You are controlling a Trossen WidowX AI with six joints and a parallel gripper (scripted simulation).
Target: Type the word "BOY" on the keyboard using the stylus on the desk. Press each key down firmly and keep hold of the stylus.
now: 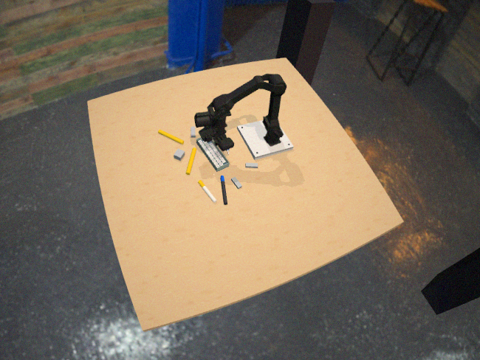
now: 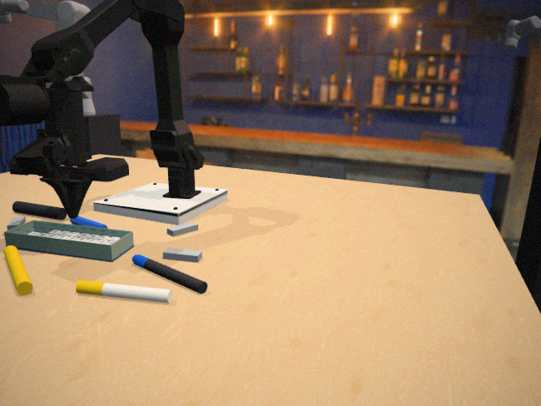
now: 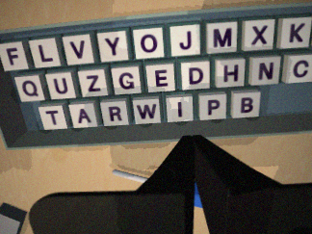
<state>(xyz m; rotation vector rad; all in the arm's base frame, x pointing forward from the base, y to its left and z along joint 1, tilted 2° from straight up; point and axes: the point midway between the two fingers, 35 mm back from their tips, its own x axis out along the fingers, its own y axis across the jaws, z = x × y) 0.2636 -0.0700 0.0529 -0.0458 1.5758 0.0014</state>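
My gripper tip is now 4 cm to the right of the stylus tip, 4 cm past it and 3 cm above it. From my gripper tip the other things lie so: yellow-and-white marker 17 cm to the left, 14 cm ahead, 3 cm below; blue stylus 5 cm behind, 3 cm below, 1 cm to the left.
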